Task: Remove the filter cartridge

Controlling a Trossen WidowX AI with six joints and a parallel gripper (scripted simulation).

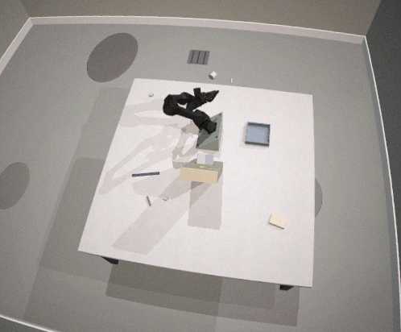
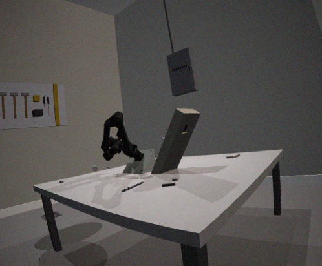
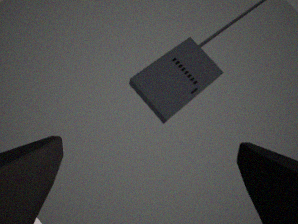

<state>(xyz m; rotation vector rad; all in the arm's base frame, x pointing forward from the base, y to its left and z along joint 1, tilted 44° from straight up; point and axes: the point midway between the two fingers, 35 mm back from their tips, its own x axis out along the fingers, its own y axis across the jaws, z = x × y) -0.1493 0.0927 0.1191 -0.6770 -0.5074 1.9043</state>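
The round filter cartridge lies 54 cm ahead of my gripper tip, 2 cm to the right of it and 1 cm above it. The rest, counted from my gripper tip: blue-grey tray (11 cm ahead, 27 cm to the left, 25 cm below); then short dark piece (65 cm ahead, 32 cm to the right, 26 cm below); then tan block (68 cm ahead, 42 cm to the left, 25 cm below).
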